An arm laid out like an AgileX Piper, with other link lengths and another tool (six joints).
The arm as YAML. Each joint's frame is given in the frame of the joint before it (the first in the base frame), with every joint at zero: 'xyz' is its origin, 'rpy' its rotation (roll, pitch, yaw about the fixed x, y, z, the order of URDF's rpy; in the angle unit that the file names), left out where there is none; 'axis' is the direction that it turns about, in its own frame. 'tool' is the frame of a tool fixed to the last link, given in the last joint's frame.
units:
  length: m
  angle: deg
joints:
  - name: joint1
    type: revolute
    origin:
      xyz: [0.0, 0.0, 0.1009]
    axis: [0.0, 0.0, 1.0]
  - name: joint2
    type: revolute
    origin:
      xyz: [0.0, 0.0, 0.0]
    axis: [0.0, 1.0, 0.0]
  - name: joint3
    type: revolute
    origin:
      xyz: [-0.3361, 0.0, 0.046]
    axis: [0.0, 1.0, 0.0]
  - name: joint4
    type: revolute
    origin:
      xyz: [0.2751, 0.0, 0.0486]
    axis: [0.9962, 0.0, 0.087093]
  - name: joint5
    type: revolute
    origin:
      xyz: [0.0, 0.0, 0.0]
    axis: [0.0, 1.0, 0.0]
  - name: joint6
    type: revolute
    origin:
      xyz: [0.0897, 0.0, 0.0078]
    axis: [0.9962, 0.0, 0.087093]
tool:
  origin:
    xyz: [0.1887, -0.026, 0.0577]
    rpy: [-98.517, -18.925, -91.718]
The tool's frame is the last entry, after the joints.
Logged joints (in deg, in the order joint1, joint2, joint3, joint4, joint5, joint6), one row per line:
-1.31, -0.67, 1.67, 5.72, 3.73, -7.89
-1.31, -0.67, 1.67, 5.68, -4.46, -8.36
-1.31, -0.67, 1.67, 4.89, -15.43, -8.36
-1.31, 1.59, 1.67, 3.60, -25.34, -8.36
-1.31, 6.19, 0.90, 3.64, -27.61, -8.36
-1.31, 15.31, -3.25, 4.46, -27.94, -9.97
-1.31, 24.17, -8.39, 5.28, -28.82, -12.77
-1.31, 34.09, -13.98, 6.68, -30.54, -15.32
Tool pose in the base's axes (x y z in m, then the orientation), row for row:
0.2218, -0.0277, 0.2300, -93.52, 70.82, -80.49
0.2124, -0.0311, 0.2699, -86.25, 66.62, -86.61
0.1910, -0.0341, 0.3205, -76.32, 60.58, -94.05
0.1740, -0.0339, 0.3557, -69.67, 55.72, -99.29
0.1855, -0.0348, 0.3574, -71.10, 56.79, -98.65
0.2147, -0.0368, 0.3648, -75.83, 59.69, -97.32
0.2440, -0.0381, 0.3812, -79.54, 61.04, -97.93
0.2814, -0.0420, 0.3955, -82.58, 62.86, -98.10
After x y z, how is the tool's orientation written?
As a rotation vector, in degrees.
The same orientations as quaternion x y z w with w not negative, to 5 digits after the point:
-0.62204, 0.47105, -0.53537, 0.32336
-0.58074, 0.44856, -0.58316, 0.34852
-0.52146, 0.41391, -0.64260, 0.37925
-0.47953, 0.38351, -0.68340, 0.39490
-0.48803, 0.38981, -0.67714, 0.38905
-0.51488, 0.40529, -0.66079, 0.36605
-0.53356, 0.40946, -0.65692, 0.34077
-0.54807, 0.41719, -0.65107, 0.31888

